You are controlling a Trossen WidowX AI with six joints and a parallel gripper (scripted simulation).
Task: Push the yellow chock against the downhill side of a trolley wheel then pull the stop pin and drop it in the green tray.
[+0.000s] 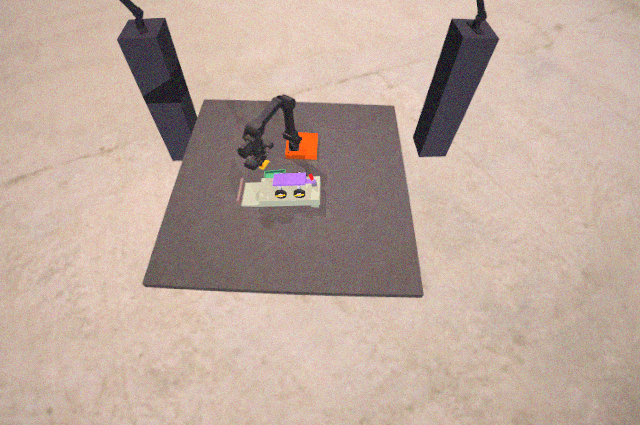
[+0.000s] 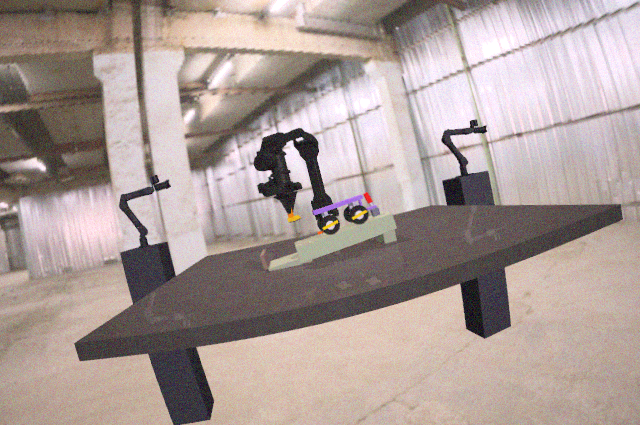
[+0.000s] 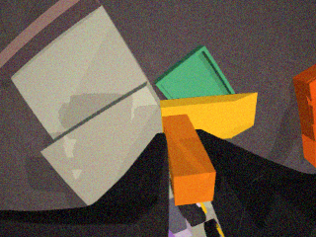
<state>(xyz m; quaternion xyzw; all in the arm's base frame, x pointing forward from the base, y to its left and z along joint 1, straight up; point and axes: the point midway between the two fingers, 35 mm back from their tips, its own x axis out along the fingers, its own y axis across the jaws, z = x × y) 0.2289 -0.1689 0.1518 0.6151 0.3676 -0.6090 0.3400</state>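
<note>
The yellow chock is 20 mm behind my gripper tip, 10 mm to the left of it and 10 mm below it. Also, from my gripper tip: purple trolley 100 mm ahead, 150 mm to the left, 40 mm below; then brown bar 80 mm ahead, 120 mm to the right, 120 mm below; then red-headed stop pin 90 mm ahead, 260 mm to the left, 20 mm below.
</note>
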